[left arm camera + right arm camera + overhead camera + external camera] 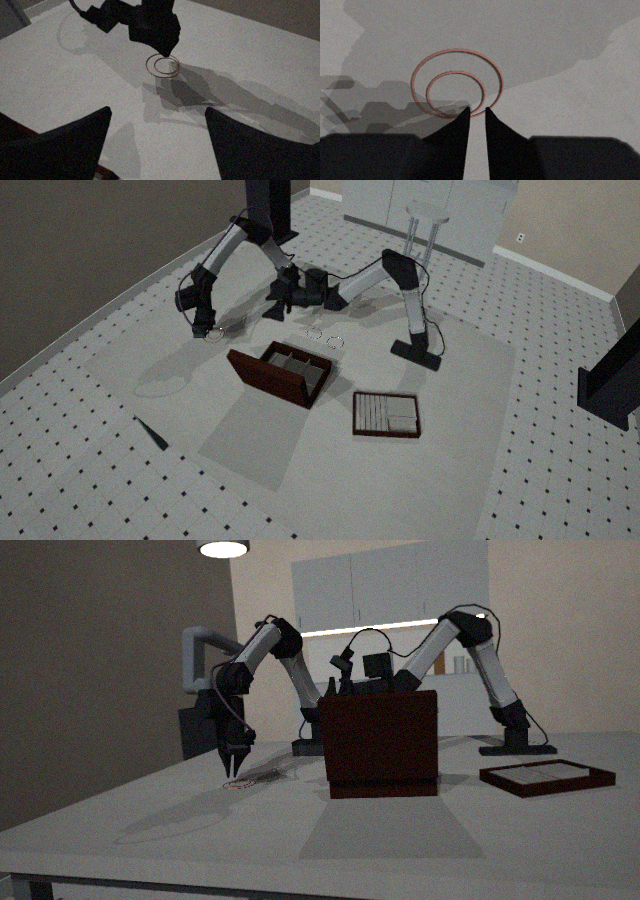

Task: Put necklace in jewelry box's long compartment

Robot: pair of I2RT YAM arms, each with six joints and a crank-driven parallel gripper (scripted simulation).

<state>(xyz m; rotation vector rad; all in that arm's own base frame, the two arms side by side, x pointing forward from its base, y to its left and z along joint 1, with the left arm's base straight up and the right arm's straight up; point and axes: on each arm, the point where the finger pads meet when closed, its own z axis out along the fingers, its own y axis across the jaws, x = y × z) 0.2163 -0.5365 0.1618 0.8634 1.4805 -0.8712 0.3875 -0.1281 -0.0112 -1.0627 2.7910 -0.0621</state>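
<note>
The jewelry box is 1 cm ahead of my right hand, 41 cm to the left of it and 9 cm above it. The rest, counted from my right hand: shallow tray (7 cm behind, 75 cm to the left, 2 cm below).
</note>
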